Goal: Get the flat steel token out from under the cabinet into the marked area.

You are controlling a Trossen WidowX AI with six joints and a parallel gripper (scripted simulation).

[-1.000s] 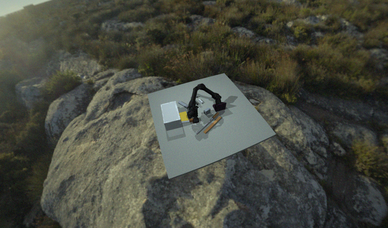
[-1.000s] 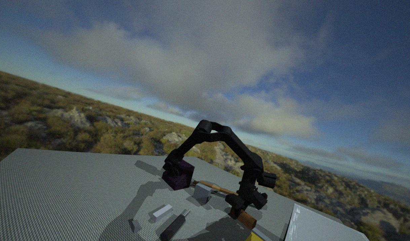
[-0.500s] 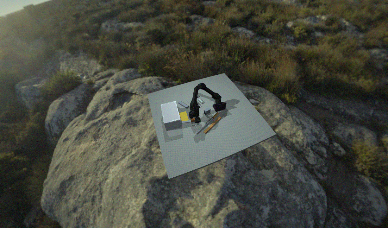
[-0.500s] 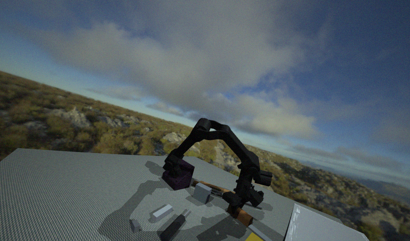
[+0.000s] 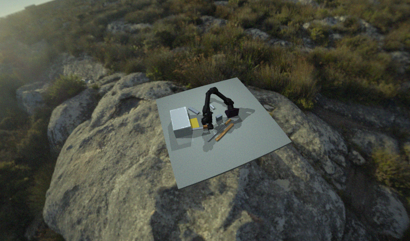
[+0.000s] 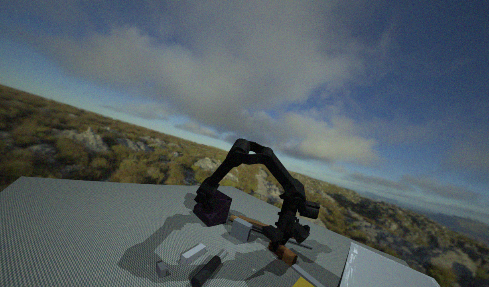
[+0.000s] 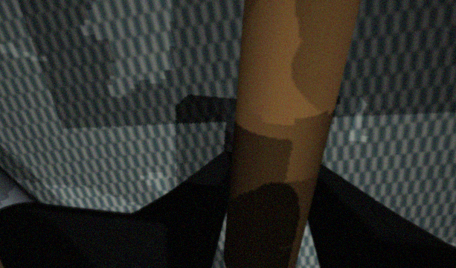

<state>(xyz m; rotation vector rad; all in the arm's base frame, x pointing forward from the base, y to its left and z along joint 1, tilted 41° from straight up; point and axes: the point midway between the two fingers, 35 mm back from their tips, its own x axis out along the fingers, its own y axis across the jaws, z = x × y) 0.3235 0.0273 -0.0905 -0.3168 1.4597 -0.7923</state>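
Right now my gripper tip is 14 cm to the right of the wooden stick and 12 cm past it. Round my gripper tip: grey bar 27 cm to the right, 16 cm behind; grey block 15 cm behind, 5 cm to the right, 3 cm above; small grey cube 37 cm to the right, 15 cm behind.
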